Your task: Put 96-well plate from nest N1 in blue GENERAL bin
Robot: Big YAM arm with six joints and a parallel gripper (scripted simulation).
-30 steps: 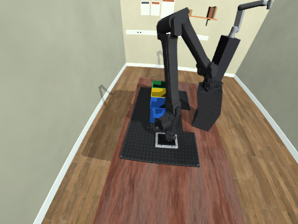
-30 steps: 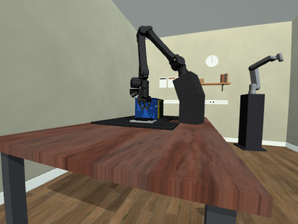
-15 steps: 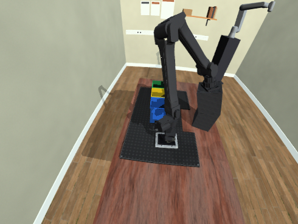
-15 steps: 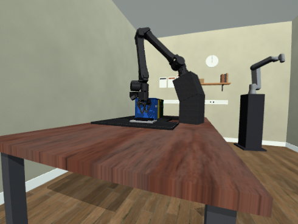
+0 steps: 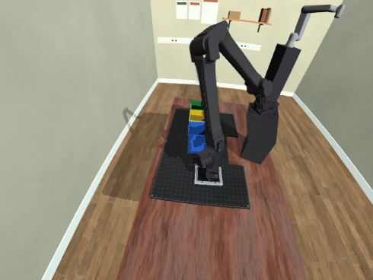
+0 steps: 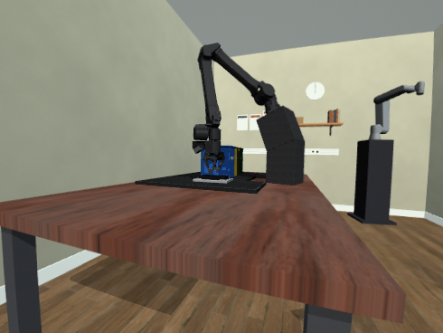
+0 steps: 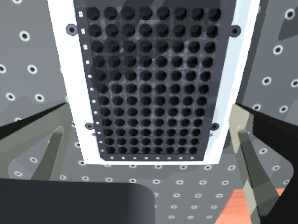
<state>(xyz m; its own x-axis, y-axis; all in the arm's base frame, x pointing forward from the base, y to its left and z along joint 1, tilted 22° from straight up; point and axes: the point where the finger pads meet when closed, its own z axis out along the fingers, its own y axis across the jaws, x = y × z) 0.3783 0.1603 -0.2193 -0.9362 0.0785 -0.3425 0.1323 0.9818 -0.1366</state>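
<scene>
Now: hand 30 mm above the 96-well plate. Round my hand: blue bin (20 mm ahead, 230 mm to the right, 40 mm above); yellow bin (360 mm to the right, 40 mm above); grey plate nest (40 mm below).
</scene>
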